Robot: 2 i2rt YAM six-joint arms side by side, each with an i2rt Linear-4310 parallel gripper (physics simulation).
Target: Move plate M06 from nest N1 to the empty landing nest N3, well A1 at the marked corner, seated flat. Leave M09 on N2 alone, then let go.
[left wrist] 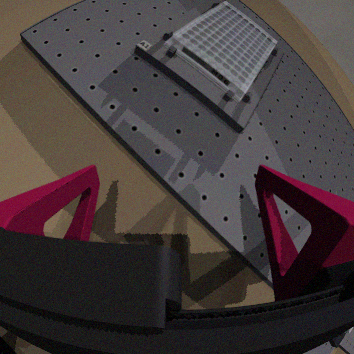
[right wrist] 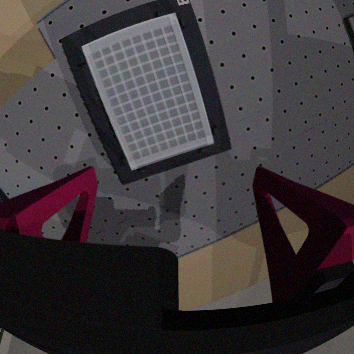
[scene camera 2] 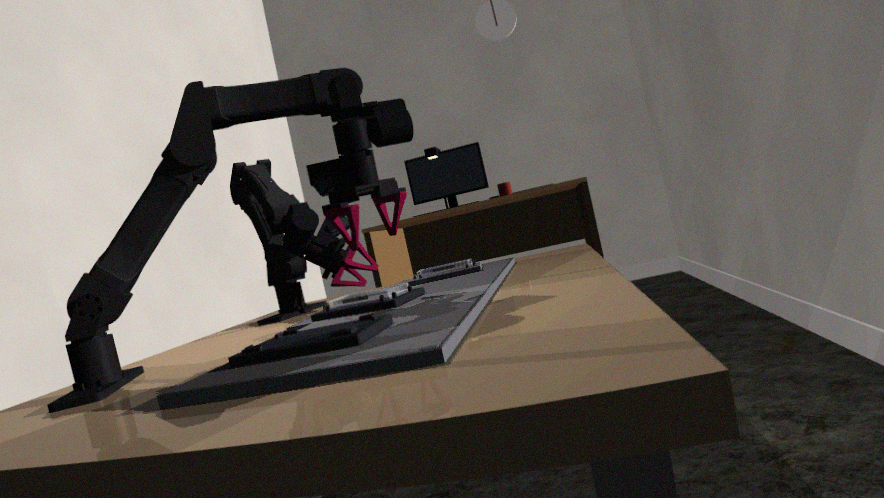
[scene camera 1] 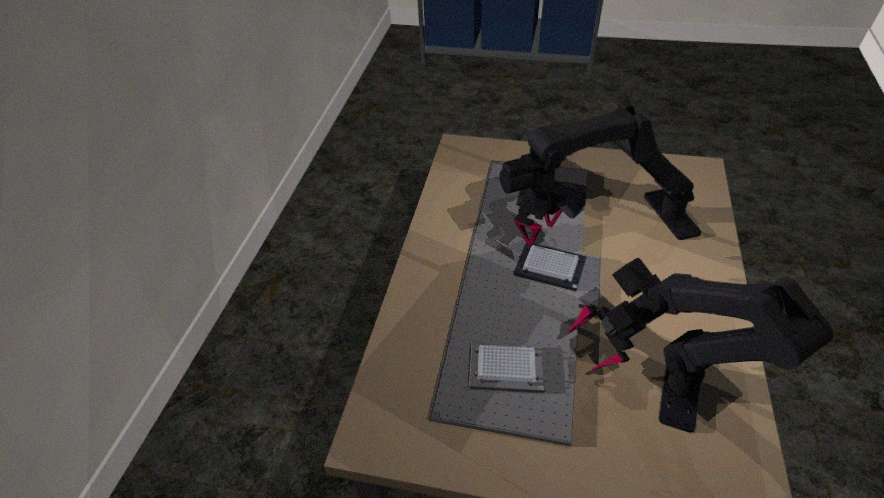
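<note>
White plate M06 point(scene camera 1: 506, 362) point(scene camera 2: 446, 268) point(left wrist: 225, 47) sits on nest N1 point(scene camera 1: 507, 388) point(left wrist: 190, 90), low in scene camera 1; an A1 tag shows at the nest's corner. Plate M09 point(scene camera 1: 551, 262) point(scene camera 2: 369, 299) point(right wrist: 148, 92) sits on dark nest N2 point(right wrist: 212, 110). Landing nest N3 point(scene camera 2: 309, 337) looks empty in scene camera 2; the right arm hides it in scene camera 1. My left gripper point(scene camera 1: 580, 351) point(scene camera 2: 370, 277) point(left wrist: 176, 173) is open above the board's edge, apart from M06. My right gripper point(scene camera 1: 539, 234) point(scene camera 2: 373, 241) point(right wrist: 174, 175) is open above the board beside M09.
The grey perforated board point(scene camera 1: 488, 303) point(left wrist: 100, 22) carries the nests on a wooden table point(scene camera 1: 395, 346) point(scene camera 2: 556, 346). The right arm point(scene camera 1: 587, 133) reaches over the board's far end. The left arm point(scene camera 1: 711, 293) stands at the picture's right in scene camera 1.
</note>
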